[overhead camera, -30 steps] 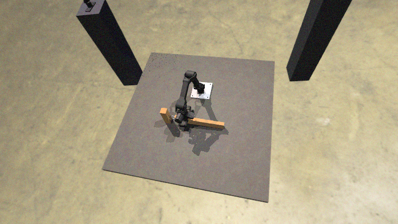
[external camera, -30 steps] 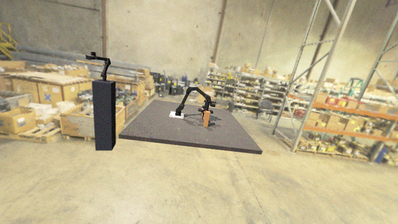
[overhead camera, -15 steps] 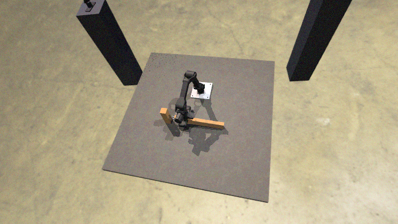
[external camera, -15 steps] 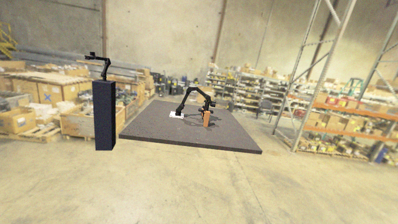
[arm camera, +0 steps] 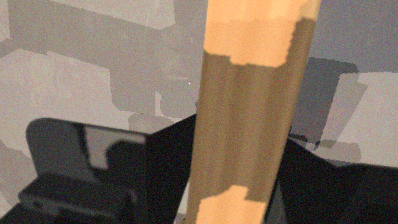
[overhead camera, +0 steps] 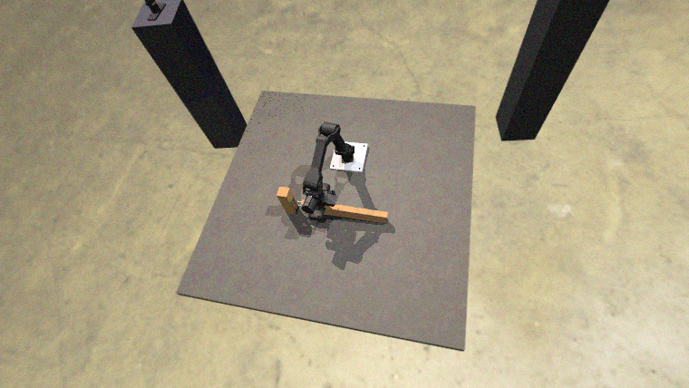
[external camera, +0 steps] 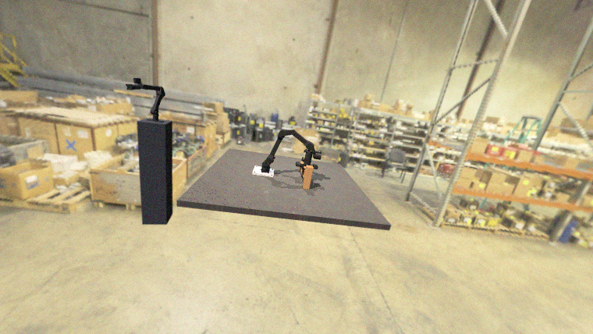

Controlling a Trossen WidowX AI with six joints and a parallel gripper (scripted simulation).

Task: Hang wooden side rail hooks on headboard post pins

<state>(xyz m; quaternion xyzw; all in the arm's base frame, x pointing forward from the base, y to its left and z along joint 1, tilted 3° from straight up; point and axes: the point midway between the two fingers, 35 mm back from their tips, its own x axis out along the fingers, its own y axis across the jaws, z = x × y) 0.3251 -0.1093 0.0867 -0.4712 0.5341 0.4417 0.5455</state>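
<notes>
My gripper tip is 170 mm to the left of the wooden headboard post, 40 mm below it and 30 mm past it.
</notes>
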